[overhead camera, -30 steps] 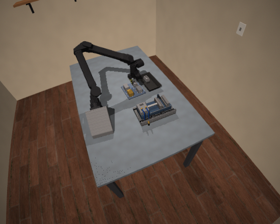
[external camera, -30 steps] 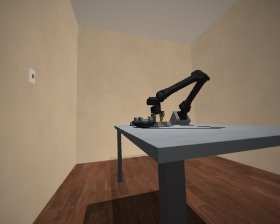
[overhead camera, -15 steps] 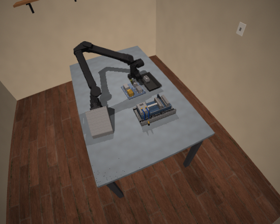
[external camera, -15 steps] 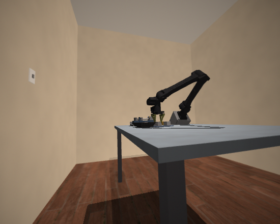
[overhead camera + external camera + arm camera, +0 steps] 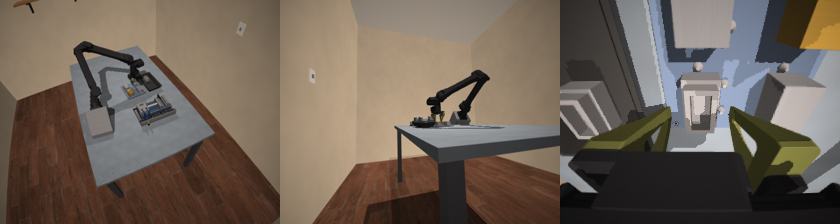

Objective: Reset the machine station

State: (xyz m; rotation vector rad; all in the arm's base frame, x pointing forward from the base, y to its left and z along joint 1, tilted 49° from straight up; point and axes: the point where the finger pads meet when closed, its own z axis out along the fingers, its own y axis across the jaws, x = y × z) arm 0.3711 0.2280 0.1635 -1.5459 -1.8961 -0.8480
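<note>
My gripper is now 7 cm past the yellow brass blank, 11 cm to the left of it and 2 cm above it. Also, from my hand: blue vise base: 7 cm ahead, 35 cm to the right.
</note>
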